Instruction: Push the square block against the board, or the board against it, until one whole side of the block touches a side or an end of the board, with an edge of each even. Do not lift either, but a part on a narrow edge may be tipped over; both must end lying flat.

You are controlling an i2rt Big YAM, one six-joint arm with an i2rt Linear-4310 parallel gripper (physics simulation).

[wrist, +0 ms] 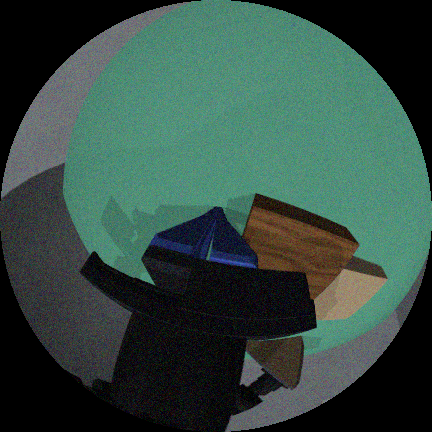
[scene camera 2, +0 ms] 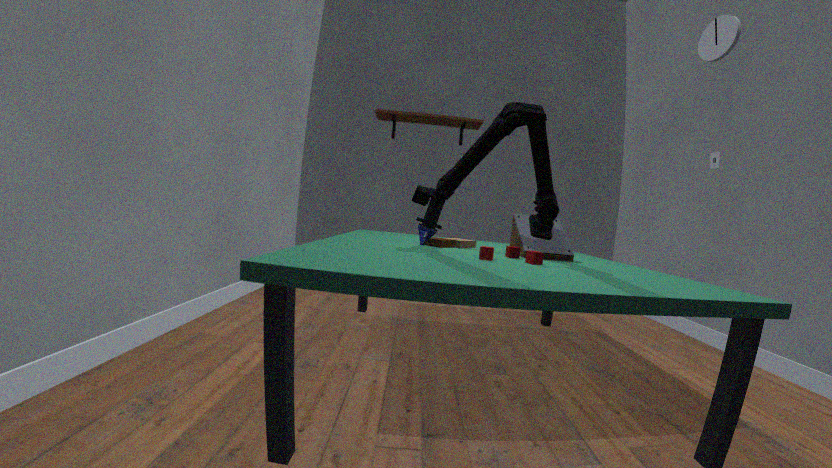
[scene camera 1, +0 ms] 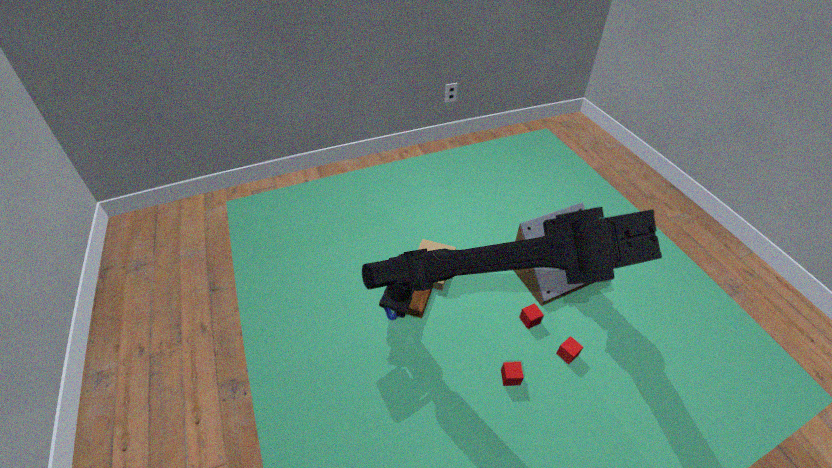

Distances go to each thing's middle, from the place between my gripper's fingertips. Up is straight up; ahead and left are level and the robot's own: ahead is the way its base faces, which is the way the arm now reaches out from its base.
The dark brown square block (wrist: 285,237) is 6 cm behind my hand, 5 cm to the right of it and 1 cm above it. Round my hand: light tan board (wrist: 359,279) 16 cm behind, 13 cm to the right, 1 cm above.
